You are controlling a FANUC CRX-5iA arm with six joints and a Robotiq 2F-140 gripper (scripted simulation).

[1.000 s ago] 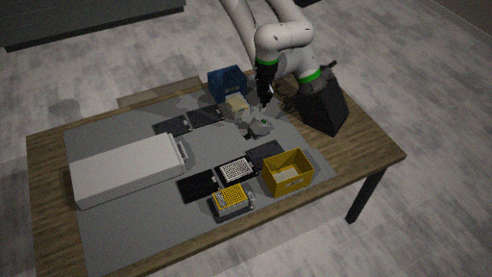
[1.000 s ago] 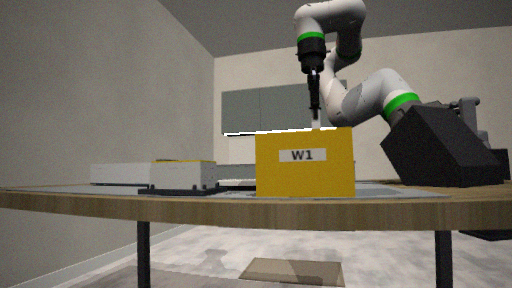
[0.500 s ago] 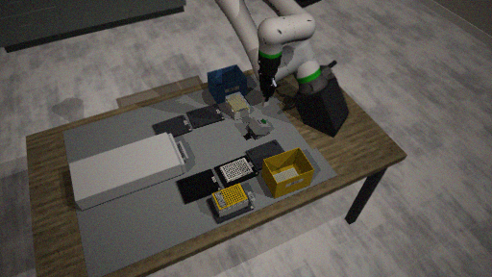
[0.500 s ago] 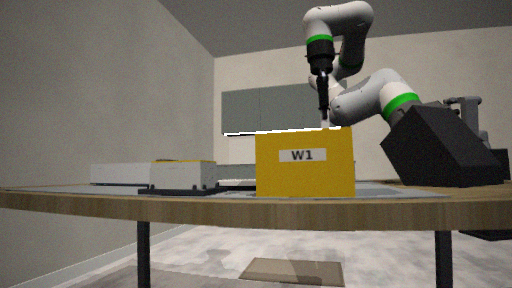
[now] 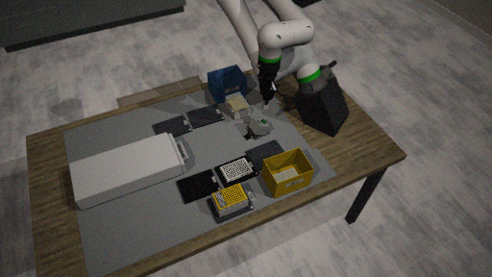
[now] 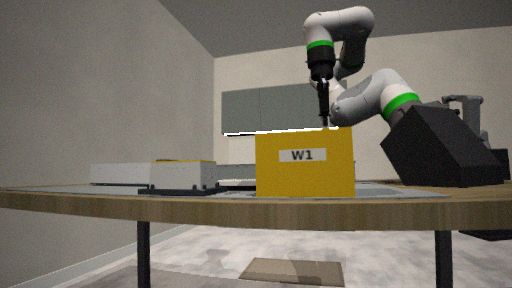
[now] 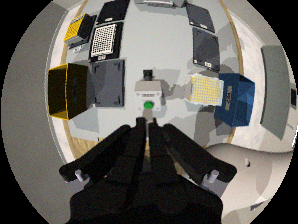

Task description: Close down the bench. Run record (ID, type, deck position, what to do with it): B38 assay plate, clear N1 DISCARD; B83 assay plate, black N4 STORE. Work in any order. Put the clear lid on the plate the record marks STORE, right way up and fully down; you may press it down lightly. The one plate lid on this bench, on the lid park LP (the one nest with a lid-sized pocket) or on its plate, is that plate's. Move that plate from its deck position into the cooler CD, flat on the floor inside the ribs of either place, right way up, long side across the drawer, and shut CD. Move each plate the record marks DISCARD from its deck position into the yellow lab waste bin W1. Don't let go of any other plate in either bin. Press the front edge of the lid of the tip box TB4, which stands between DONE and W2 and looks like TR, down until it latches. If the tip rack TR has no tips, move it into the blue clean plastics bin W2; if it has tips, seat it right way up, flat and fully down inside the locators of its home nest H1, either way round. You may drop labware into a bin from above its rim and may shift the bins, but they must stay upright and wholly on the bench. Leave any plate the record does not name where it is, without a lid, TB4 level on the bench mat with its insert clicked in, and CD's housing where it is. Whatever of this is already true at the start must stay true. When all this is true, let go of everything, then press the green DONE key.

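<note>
Right now my hand is 20 mm short of the DONE key block and 140 mm above it. From my hand the other things lie so: yellow bin W1 (120 mm ahead, 290 mm to the left, 150 mm below); then clear plate (120 mm ahead, 290 mm to the left, 180 mm below); then pale well plate (260 mm ahead, 110 mm to the left, 170 mm below).
</note>
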